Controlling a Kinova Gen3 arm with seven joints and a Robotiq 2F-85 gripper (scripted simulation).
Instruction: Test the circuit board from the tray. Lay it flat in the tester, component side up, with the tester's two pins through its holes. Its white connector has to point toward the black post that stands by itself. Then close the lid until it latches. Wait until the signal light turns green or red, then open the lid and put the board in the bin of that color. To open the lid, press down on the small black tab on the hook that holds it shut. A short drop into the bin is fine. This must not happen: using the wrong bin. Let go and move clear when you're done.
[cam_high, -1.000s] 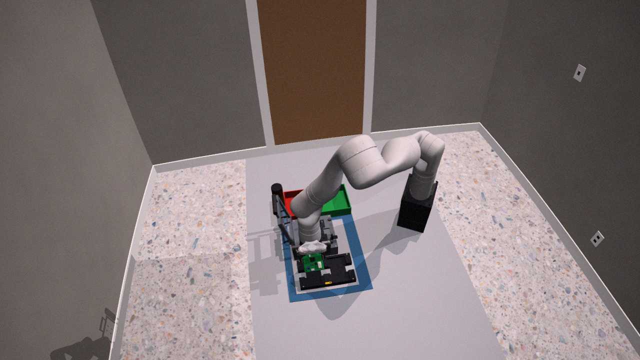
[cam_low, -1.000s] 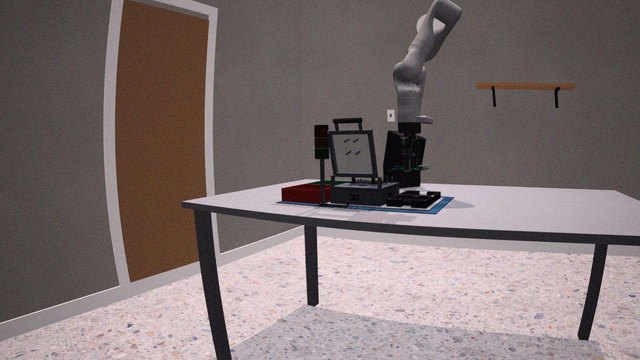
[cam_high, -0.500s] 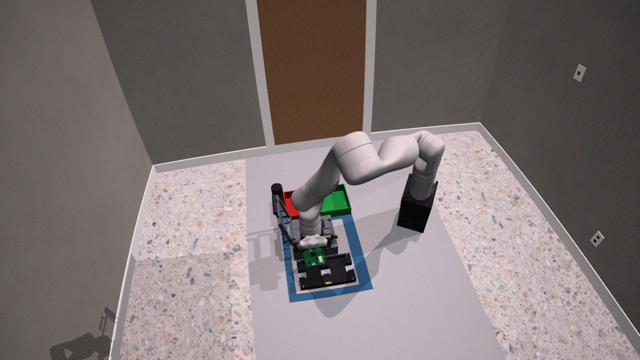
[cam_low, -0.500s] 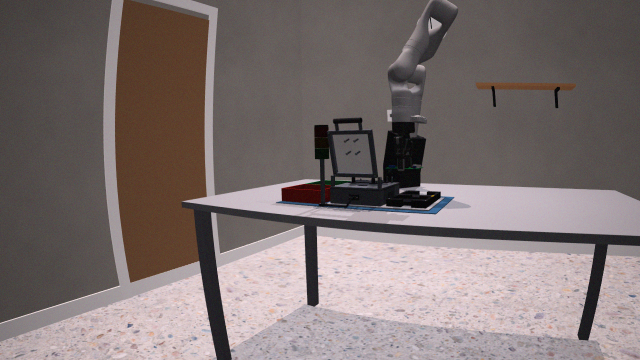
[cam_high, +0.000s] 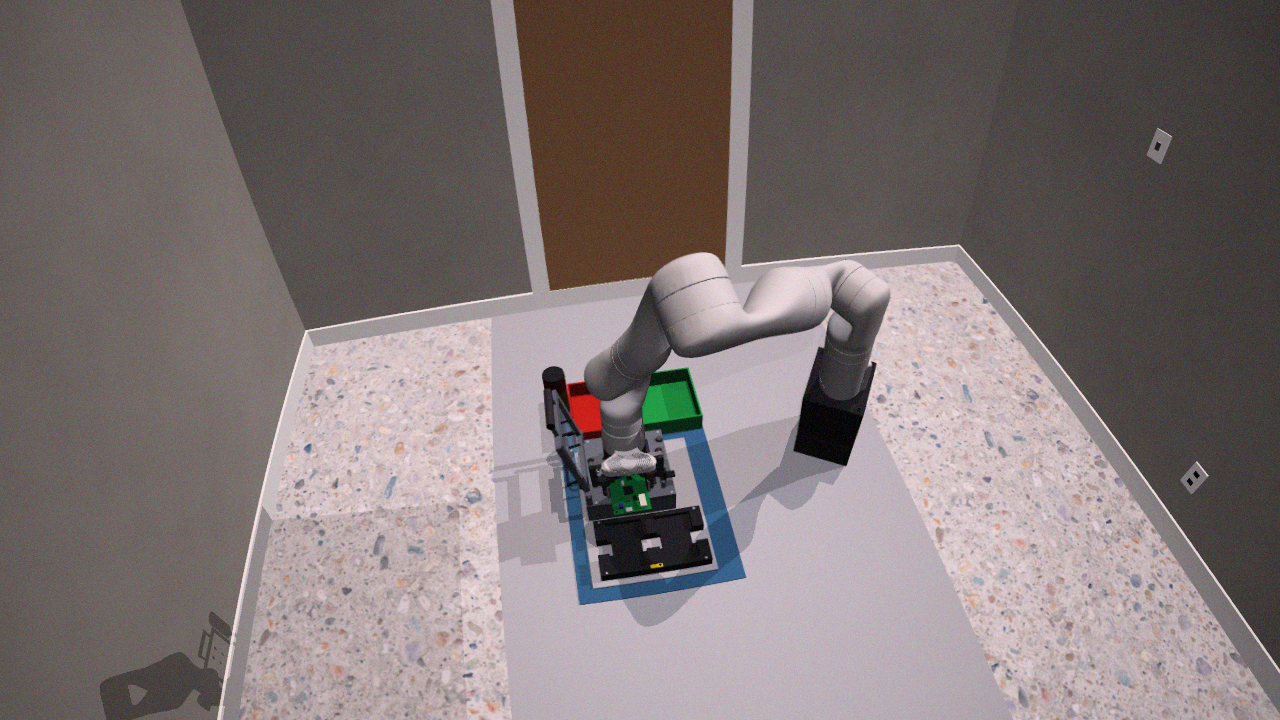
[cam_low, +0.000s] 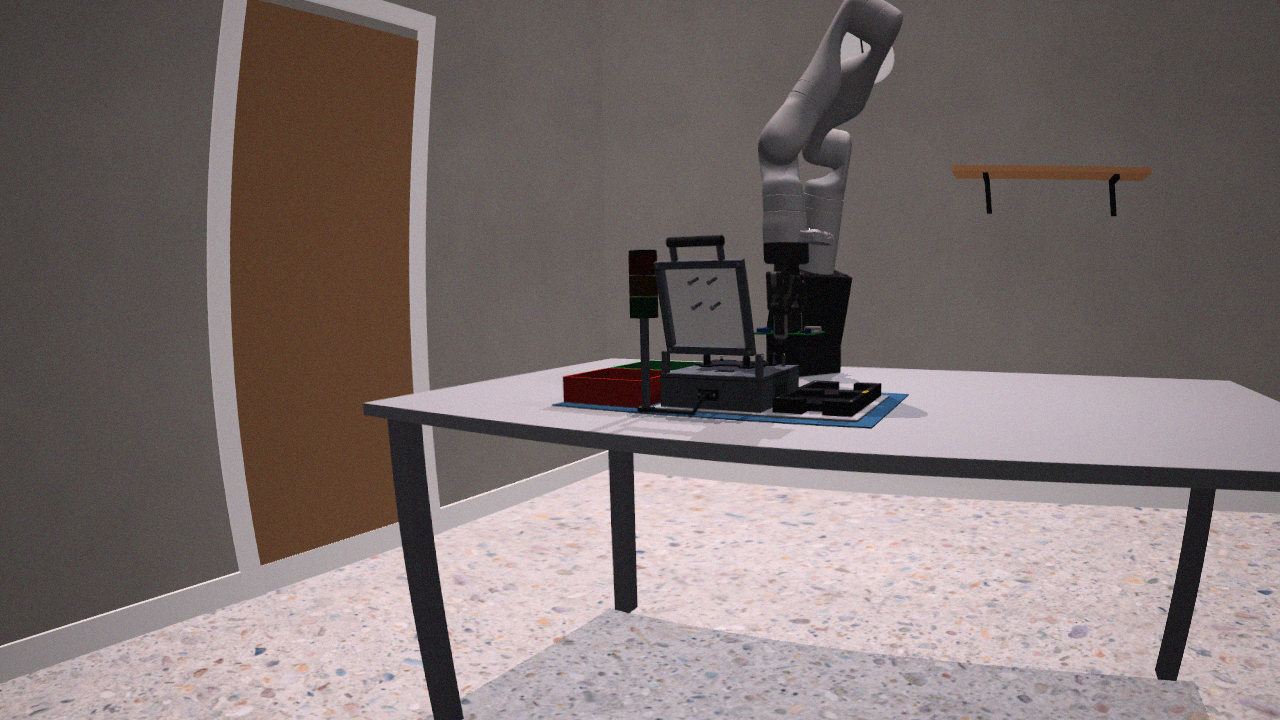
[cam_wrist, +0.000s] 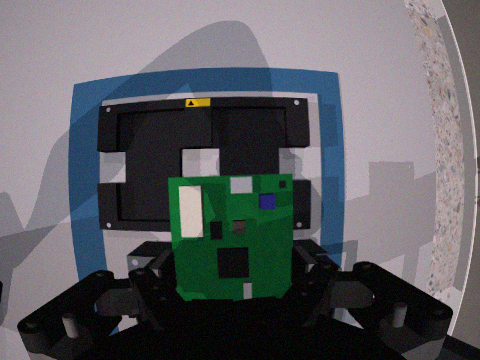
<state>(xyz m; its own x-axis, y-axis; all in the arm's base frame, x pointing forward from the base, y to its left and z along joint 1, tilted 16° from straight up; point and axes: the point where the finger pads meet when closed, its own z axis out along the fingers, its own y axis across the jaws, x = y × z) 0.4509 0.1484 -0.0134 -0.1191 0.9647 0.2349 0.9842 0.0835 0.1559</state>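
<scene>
Now: hand 8 cm past the latch hook, 5 cm to the left of it and 4 cm above it. The rest, counted from my hand: red bin 5 cm ahead, 30 cm to the right, 11 cm below; then green circuit board right at my hand; then lid 11 cm ahead, 9 cm to the right, 6 cm above.
</scene>
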